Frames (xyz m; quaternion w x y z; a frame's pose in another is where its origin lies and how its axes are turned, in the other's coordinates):
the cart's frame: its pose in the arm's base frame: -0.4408 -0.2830 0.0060 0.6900 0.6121 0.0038 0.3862
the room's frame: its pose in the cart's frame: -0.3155 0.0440 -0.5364 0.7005 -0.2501 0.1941 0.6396
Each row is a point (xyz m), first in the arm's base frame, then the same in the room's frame.
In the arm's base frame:
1: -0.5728 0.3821 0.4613
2: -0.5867 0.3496 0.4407
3: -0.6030 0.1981 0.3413
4: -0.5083 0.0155 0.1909
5: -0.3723 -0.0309 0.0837
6: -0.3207 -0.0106 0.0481
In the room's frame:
1: 0.3718 -0.7692 0.2114
2: 0.3518 -0.7346 0.2205
3: 0.2262 -0.6098 0.2620
4: -0.0150 -0.5345 0.2948
5: -0.1868 -0.5717 0.2595
6: -0.2294 -0.6051 0.2220

